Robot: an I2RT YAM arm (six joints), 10 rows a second.
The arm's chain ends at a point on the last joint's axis. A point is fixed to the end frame.
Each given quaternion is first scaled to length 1.
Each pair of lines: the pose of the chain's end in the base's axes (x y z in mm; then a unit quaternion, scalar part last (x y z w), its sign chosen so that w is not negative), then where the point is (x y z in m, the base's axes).
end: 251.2 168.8 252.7 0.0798 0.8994 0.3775 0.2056
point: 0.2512 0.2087 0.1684
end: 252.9 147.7 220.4 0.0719 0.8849 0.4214 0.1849
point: 0.2494 0.1950 0.1400
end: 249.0 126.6 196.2 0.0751 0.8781 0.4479 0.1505
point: 0.2394 0.1783 0.1191
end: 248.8 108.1 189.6 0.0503 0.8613 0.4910 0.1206
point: 0.2334 0.1653 0.1175
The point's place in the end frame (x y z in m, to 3 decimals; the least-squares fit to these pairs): 0.038 -0.032 0.079
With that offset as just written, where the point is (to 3 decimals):
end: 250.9 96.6 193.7 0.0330 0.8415 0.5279 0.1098
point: 0.233 0.159 0.126
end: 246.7 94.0 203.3 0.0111 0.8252 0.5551 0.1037
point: 0.227 0.159 0.139
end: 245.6 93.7 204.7 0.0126 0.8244 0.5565 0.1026
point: 0.226 0.159 0.141
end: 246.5 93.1 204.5 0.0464 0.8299 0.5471 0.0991
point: 0.227 0.158 0.141
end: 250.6 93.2 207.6 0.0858 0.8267 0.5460 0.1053
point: 0.234 0.160 0.145
